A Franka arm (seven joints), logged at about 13 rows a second.
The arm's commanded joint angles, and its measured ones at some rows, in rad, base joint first. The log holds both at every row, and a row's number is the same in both.
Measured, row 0: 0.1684 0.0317 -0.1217 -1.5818 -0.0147 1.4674 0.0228
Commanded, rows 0 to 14: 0.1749 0.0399 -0.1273 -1.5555 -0.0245 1.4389 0.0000; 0.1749 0.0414 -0.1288 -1.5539 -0.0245 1.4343 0.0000; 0.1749 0.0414 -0.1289 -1.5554 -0.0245 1.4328 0.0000; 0.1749 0.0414 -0.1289 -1.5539 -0.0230 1.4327 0.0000; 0.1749 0.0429 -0.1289 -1.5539 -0.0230 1.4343 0.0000; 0.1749 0.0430 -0.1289 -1.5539 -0.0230 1.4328 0.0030; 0.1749 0.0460 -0.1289 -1.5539 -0.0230 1.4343 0.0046; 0.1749 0.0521 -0.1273 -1.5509 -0.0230 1.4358 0.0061; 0.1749 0.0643 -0.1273 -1.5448 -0.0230 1.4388 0.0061; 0.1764 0.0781 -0.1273 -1.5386 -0.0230 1.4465 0.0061; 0.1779 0.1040 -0.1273 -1.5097 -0.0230 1.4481 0.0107; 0.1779 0.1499 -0.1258 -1.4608 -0.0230 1.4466 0.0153; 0.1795 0.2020 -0.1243 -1.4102 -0.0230 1.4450 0.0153; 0.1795 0.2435 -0.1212 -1.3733 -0.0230 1.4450 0.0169; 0.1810 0.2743 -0.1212 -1.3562 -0.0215 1.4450 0.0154
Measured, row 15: 0.1740 0.1615 -0.1201 -1.4739 -0.0147 1.4649 0.0228
